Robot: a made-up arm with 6 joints.
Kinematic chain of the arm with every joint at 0, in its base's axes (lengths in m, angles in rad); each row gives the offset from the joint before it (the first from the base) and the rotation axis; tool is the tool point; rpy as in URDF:
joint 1: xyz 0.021 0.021 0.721 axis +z
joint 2: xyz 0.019 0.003 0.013 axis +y
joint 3: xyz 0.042 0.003 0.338 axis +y
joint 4: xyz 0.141 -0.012 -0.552 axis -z
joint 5: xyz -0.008 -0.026 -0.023 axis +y
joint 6: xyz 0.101 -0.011 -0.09 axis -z
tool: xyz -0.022 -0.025 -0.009 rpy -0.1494 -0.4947 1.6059
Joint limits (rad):
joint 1: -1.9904..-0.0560
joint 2: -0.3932..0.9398
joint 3: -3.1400..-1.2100
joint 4: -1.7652..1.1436
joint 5: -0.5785..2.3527
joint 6: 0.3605..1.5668
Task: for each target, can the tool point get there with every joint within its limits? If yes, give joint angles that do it. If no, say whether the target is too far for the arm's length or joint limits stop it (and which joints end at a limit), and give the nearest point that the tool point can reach.
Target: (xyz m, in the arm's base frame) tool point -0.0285 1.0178 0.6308
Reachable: no: joint limits stop it (at a limit: joint 2, joint 3, joint 4, joint 5, joint 6) | nearest point -0.0038 0.5205 1.4932 | short by 0.996 m
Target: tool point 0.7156 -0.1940 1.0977
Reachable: yes | joints -0.2708 -0.0129 -1.5162 0.1868 1.2821 1.0187
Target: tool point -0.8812 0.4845 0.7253
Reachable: no: joint limits stop it (at a limit: joint 2, joint 3, joint 4, joint 5, joint 6) | nearest point -0.4238 0.2495 1.4932 | short by 0.924 m
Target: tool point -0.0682 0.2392 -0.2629
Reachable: no: joint limits stop it (at a limit: joint 1, joint 2, joint 3, joint 6) | nearest point 0.5251 0.0182 0.2938 | short by 0.843 m
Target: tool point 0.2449 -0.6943 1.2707
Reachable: yes | joints -1.2302 0.0426 -1.7465 0.1165 0.7854 1.2058
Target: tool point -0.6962 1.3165 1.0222
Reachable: no: too far | nearest point -0.2443 0.5002 1.5352 | short by 1.065 m
